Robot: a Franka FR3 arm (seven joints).
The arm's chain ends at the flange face. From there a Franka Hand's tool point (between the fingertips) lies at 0.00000 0.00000 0.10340 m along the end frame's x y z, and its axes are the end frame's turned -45 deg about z.
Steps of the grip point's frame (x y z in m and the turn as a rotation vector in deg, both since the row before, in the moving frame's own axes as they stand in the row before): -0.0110, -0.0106, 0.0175, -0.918, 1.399, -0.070; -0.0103, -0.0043, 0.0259, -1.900, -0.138, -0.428
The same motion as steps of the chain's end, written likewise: -0.0182, 0.0009, 0.0175, 0.340, 1.638, -0.070; -0.0126, 0.0017, 0.0260, -1.441, 1.246, -0.428
